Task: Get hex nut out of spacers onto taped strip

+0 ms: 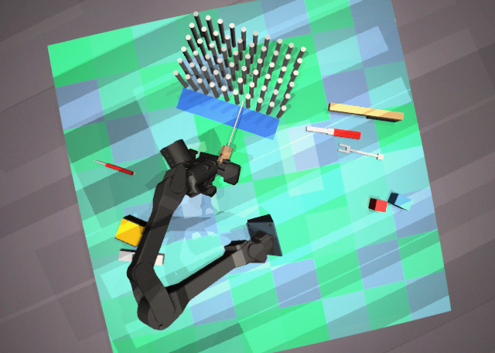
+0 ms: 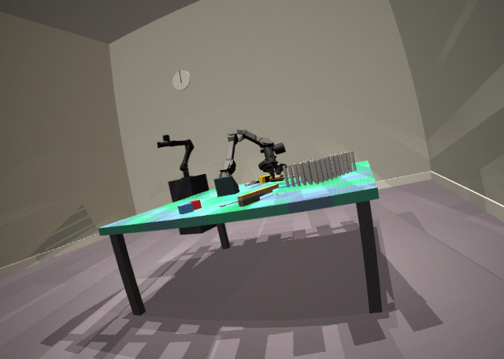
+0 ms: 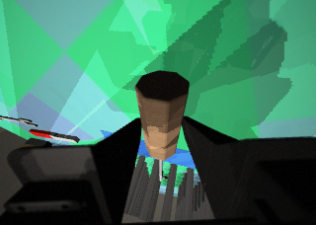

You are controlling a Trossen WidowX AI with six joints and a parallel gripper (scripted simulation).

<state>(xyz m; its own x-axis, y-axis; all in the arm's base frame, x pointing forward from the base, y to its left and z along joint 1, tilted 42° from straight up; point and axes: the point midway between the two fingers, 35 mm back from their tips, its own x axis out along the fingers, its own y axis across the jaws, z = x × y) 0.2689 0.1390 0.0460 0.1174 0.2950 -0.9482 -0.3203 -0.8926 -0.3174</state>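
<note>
My gripper tip is 170 mm short of the blue taped strip, 40 mm above it and 20 mm to the left of it. The rest, counted from my gripper tip: red screwdriver (430 mm to the left, 30 mm below, 10 mm ahead); hex nut (300 mm ahead, 120 mm to the right, 30 mm below); wire hook tool (100 mm ahead, 40 mm to the right).
</note>
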